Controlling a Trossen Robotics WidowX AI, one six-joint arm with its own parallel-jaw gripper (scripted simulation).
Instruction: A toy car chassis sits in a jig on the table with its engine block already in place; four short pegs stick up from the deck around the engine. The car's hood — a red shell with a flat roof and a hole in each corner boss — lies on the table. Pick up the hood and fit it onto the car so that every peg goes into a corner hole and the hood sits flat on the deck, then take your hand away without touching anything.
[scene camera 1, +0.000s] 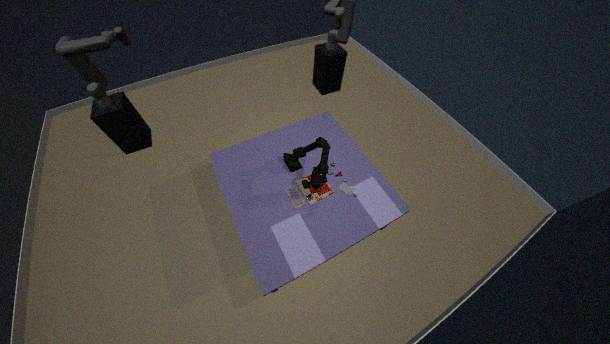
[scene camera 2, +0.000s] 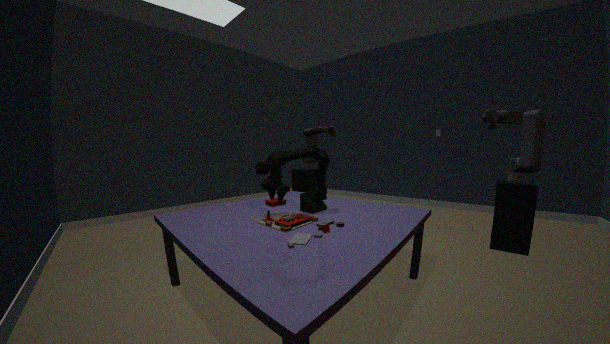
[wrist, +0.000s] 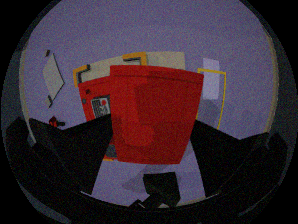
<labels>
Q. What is my gripper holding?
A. A red hood.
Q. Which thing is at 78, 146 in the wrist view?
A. My gripper.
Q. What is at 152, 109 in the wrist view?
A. A red hood.
</labels>
